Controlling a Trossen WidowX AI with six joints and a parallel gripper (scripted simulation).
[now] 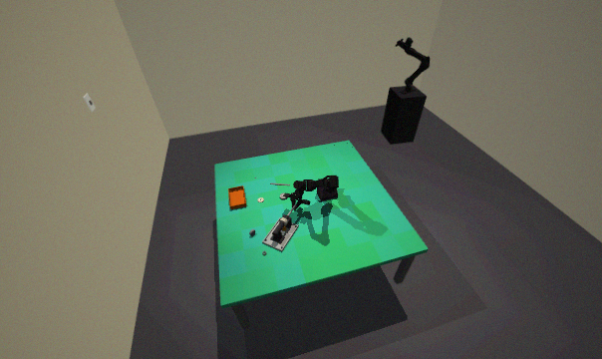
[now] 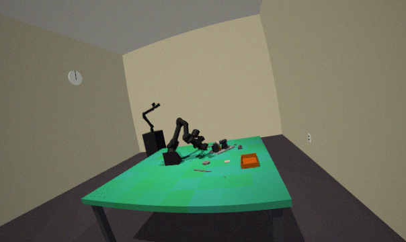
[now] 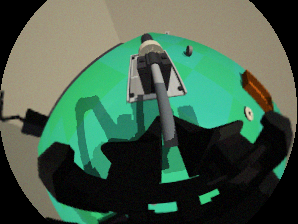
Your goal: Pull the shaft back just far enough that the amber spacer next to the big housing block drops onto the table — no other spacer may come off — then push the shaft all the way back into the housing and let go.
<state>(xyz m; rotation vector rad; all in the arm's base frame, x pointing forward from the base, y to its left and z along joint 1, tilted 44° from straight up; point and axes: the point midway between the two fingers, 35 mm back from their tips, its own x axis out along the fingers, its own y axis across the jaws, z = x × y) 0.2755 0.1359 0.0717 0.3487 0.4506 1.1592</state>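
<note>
Right now my gripper tip is 4 cm to the right of the grey shaft, 3 cm short of it and 2 cm below it. Also, from my gripper tip: pale washer: 23 cm ahead, 20 cm to the right, 5 cm below; then grey disc: 20 cm to the right, 5 cm below, 5 cm ahead; then orange tray: 40 cm ahead, 25 cm to the right, 5 cm below.
</note>
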